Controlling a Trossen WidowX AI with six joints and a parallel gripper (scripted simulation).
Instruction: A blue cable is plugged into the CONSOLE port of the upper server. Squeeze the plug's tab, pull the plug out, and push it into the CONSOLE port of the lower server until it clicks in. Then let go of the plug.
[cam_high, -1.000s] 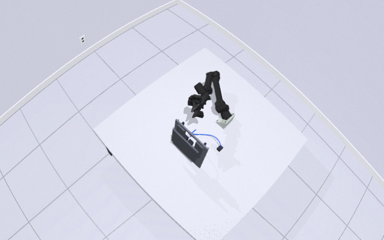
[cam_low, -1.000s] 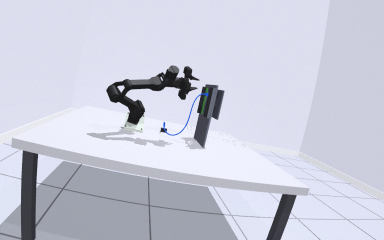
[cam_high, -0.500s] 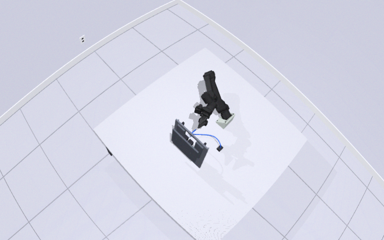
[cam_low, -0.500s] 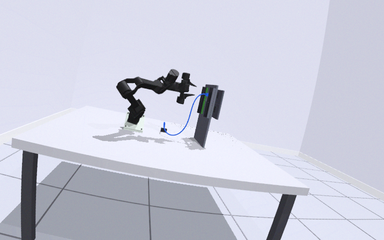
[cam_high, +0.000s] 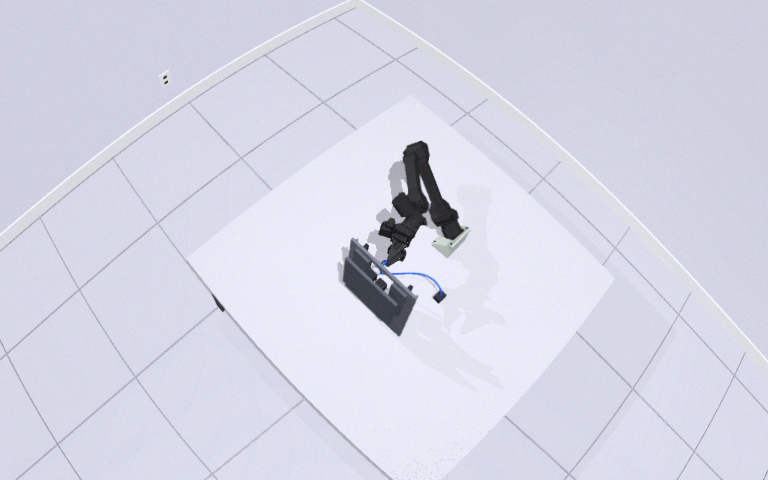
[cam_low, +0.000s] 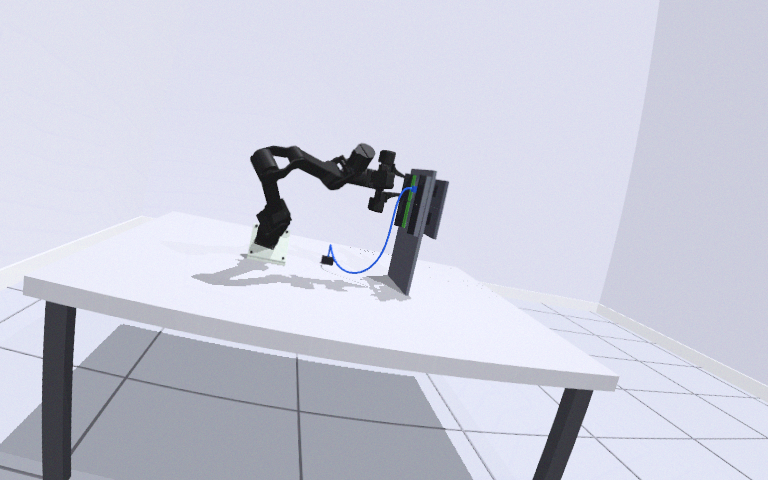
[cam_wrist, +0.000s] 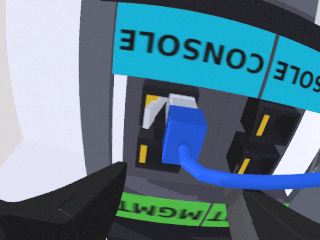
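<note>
Right now my gripper tip is 6 cm short of the plug and 1 cm below it.
</note>
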